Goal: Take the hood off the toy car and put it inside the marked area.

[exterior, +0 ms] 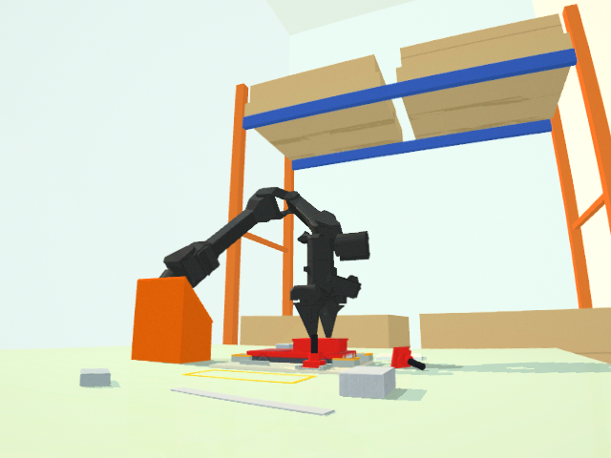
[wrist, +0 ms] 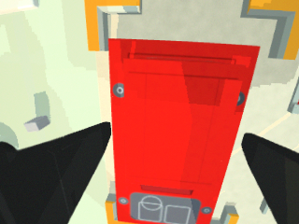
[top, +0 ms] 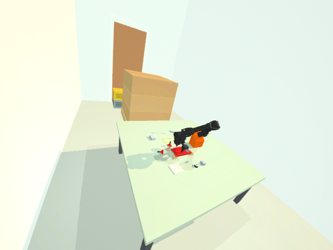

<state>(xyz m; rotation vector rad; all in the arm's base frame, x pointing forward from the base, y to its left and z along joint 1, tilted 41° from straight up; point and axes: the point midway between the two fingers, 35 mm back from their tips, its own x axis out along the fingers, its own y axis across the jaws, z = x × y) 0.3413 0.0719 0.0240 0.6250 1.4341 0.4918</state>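
Now: gripper tip 10 mm above the red hood. The rest, counted from my gripper tip: black-and-white wheel (70 mm behind, 210 mm to the left, 40 mm below); thin grey strip (30 mm ahead, 410 mm to the right, 50 mm below); grey block (190 mm behind, 390 mm to the right, 40 mm below).
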